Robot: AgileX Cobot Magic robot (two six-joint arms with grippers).
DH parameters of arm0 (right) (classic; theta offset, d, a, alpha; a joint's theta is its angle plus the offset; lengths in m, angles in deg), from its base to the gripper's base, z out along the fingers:
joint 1: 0 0.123 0 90
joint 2: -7.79 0 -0.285 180
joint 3: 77.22 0 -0.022 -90
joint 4: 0 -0.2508 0 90
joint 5: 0 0 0.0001 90
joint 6: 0 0.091 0 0
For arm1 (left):
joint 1: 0 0.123 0 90
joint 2: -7.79 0 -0.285 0
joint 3: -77.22 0 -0.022 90
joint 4: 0 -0.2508 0 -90
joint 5: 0 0 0.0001 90
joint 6: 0 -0.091 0 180
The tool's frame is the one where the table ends.
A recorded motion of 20 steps. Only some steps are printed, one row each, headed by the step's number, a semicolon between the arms.
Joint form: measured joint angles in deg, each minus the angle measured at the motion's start. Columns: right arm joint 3, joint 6, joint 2, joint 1, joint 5, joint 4; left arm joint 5, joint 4, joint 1, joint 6, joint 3, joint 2.
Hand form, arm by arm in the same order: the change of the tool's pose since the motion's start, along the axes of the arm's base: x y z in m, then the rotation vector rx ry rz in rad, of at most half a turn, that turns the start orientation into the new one. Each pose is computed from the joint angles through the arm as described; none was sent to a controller.
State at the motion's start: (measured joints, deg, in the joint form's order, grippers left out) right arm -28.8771 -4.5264 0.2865 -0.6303 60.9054 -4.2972; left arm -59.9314 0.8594 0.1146 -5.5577 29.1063 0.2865
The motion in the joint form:
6: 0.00 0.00 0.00 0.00 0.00 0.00; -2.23 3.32 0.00 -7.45 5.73 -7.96
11: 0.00 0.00 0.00 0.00 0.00 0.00; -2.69 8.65 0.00 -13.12 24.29 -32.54
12: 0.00 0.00 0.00 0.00 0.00 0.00; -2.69 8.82 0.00 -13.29 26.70 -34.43
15: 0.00 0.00 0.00 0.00 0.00 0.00; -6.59 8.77 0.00 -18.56 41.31 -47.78
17: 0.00 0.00 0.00 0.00 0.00 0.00; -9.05 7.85 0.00 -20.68 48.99 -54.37
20: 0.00 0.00 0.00 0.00 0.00 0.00; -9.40 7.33 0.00 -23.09 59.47 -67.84
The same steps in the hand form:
6: 0.0000 0.0000 0.0000 0.0000 0.0000 0.0000; 0.0105 -0.0047 0.0250 0.0674 0.0728 -0.0937
11: 0.0000 0.0000 0.0000 0.0000 0.0000 0.0000; 0.0759 -0.0120 0.1027 0.0677 0.1720 -0.1969
12: 0.0000 0.0000 0.0000 0.0000 0.0000 0.0000; 0.0813 -0.0122 0.1124 0.0687 0.1624 -0.1996
15: 0.0000 0.0000 0.0000 0.0000 0.0000 0.0000; 0.1255 -0.0125 0.1576 0.1491 0.1994 -0.2587
17: 0.0000 0.0000 0.0000 0.0000 0.0000 0.0000; 0.1495 -0.0114 0.1768 0.1944 0.2218 -0.2769
20: 0.0000 0.0000 0.0000 0.0000 0.0000 0.0000; 0.2154 -0.0105 0.1861 0.2293 0.2772 -0.3020

